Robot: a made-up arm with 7 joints.
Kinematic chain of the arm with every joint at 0, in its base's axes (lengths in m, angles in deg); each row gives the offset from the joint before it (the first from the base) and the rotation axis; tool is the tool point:
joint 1: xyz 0 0 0.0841 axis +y
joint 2: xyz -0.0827 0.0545 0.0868 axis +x
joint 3: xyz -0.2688 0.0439 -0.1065 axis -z
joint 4: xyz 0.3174 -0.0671 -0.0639 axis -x
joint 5: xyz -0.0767 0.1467 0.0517 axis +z
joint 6: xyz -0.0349 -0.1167 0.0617 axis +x
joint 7: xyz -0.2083 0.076 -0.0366 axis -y
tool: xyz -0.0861 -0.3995 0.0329
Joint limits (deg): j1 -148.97..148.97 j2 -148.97..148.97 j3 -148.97..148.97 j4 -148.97..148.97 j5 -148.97..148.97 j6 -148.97..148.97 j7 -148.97..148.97
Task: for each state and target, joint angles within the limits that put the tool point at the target. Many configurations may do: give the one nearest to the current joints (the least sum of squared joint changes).
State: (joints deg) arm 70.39 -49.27 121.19 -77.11 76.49 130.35 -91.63
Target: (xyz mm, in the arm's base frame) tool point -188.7 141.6 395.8
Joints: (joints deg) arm 50.52 -41.97 129.06 -110.25 22.22 148.97 -73.17
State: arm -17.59 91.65 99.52 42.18 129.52 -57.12 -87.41
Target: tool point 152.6 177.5 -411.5
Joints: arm -27.64 95.61 99.32 48.50 135.00 -48.45 -87.37
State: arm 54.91 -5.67 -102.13 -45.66 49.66 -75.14 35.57
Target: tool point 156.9 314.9 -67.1
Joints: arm 52.32 1.39 -85.45 -43.46 54.54 -75.01 36.32
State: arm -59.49 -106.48 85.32 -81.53 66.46 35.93 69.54
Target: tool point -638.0 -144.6 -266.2
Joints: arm -90.13 -118.79 96.79 -79.97 69.65 36.60 71.46
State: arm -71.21 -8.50 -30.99 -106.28 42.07 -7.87 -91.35
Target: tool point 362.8 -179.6 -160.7
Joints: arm -67.04 -20.01 -20.23 -113.01 25.73 -15.93 -82.98
